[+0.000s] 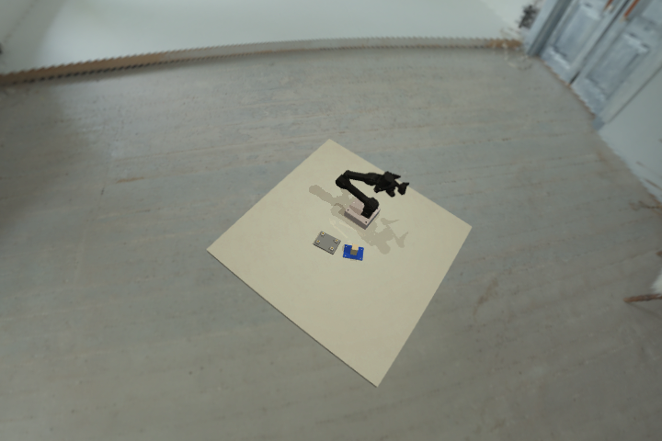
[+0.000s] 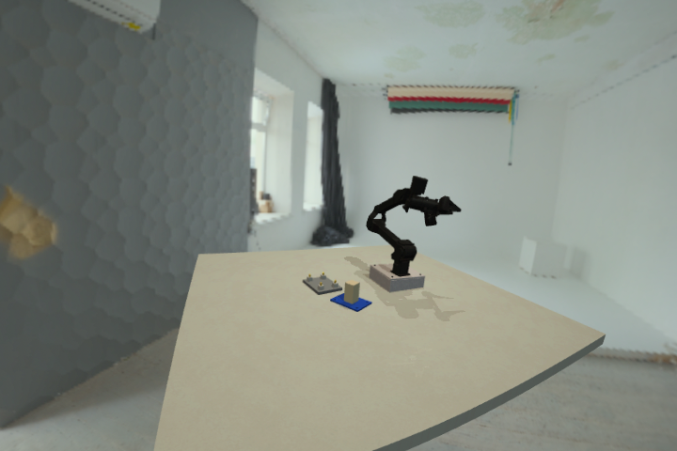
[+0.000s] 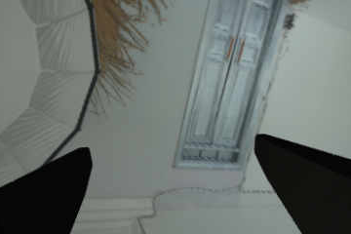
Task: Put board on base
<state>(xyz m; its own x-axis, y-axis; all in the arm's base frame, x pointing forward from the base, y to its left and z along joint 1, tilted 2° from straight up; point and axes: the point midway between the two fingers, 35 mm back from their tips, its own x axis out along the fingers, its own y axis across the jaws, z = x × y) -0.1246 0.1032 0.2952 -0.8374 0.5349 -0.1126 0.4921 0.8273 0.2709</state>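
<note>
Right now my gripper tip is 440 mm short of the blue board, 320 mm above it and 80 mm to the left of it. Round my gripper tip: grey base 470 mm ahead, 340 mm below, 250 mm to the right.
</note>
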